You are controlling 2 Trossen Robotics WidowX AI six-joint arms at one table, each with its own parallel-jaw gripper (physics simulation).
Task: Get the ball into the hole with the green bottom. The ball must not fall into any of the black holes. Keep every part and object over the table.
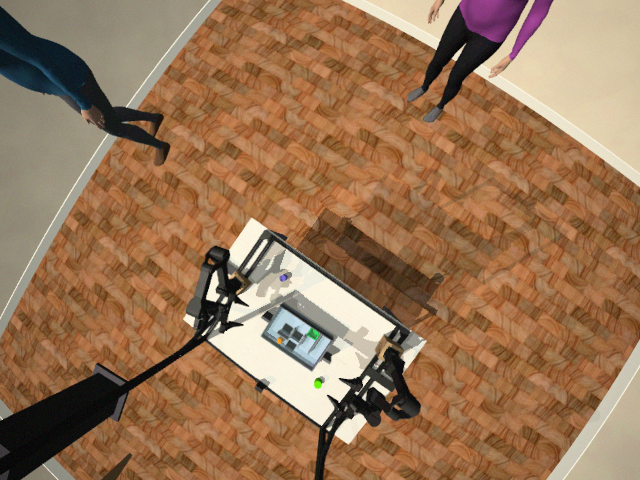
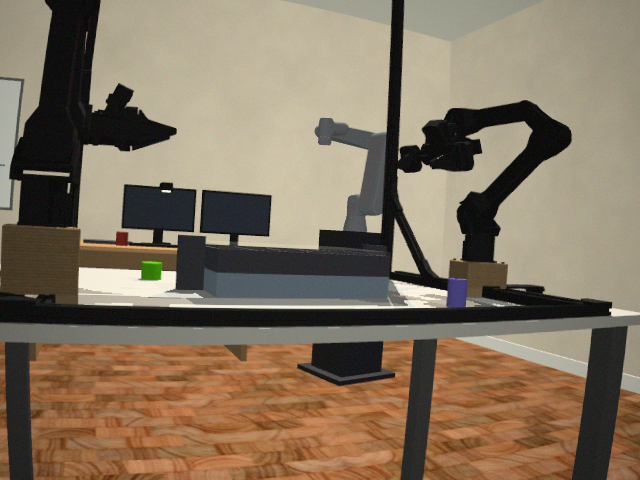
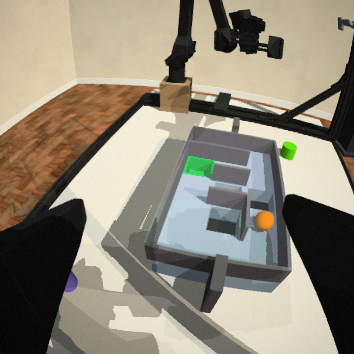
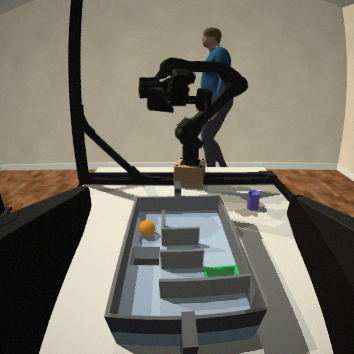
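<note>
A grey walled maze box (image 1: 287,352) (image 2: 294,260) (image 3: 175,254) (image 4: 145,325) with a pale blue floor stands flat on the table. The orange ball (image 1: 279,340) (image 3: 264,220) (image 4: 147,228) is inside it, between an outer wall and an inner wall. The green-bottomed hole (image 1: 313,333) (image 3: 199,167) (image 4: 221,271) is beside the opposite long wall. Dark holes (image 3: 223,222) (image 4: 146,255) lie near the ball. My left gripper (image 1: 241,312) (image 3: 187,207) is open, empty, above the table and away from the box. My right gripper (image 1: 335,389) (image 4: 193,201) is open, empty, raised beyond the other end.
Handles (image 3: 215,282) (image 4: 189,330) stick out from the box's short ends. A purple cylinder (image 1: 283,277) (image 2: 456,292) (image 4: 253,200) and a green cylinder (image 1: 317,383) (image 2: 151,270) (image 3: 288,150) stand on the table. A black frame (image 2: 310,315) runs along the table's edges.
</note>
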